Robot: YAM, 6 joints.
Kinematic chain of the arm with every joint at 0, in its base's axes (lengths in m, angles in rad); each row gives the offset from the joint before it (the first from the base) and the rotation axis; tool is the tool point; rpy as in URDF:
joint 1: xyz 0 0 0.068 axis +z
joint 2: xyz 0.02 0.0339 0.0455 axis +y
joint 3: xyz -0.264 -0.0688 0 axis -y
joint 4: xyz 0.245 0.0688 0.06 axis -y
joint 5: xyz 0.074 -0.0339 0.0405 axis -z
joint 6: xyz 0.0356 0 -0.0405 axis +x
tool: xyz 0 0 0 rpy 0 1.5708 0
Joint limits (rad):
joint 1: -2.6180..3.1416
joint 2: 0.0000..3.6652
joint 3: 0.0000..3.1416
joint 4: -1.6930..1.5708
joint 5: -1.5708..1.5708
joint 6: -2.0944..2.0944
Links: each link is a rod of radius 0.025 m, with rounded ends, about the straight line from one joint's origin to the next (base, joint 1, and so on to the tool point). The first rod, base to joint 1, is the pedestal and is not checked.
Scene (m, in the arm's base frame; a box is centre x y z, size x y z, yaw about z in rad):
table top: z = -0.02
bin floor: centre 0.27 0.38 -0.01 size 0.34 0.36 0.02 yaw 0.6
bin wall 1: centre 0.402 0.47 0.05 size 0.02 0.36 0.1 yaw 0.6
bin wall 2: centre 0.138 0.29 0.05 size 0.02 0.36 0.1 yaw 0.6
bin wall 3: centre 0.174 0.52 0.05 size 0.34 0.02 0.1 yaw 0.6
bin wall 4: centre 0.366 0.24 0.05 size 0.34 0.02 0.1 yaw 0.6
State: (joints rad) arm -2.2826 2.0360 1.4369 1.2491 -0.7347 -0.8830
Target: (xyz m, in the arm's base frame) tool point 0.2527 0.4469 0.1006
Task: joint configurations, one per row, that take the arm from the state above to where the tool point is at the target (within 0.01 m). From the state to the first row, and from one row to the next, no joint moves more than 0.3 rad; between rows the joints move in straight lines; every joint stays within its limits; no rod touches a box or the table.
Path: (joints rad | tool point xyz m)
1: -2.2411 1.7427 1.7210 1.3027 -0.7527 -0.8830 | -0.1921 -0.2815 0.5241
2: -2.1996 1.4494 2.0051 1.3563 -0.7707 -0.8830 | -0.0571 -0.1207 0.6496
3: -2.1581 1.1561 2.2892 1.4100 -0.7887 -0.8830 | 0.0868 0.0848 0.6583
4: -2.1166 0.8628 2.5734 1.4636 -0.8068 -0.8830 | 0.2004 0.2805 0.5451
5: -2.0751 0.5695 2.8575 1.5172 -0.8248 -0.8830 | 0.2577 0.4128 0.3406
6: -2.0336 0.2762 3.1416 1.5708 -0.8428 -0.8830 | 0.2527 0.4469 0.1006

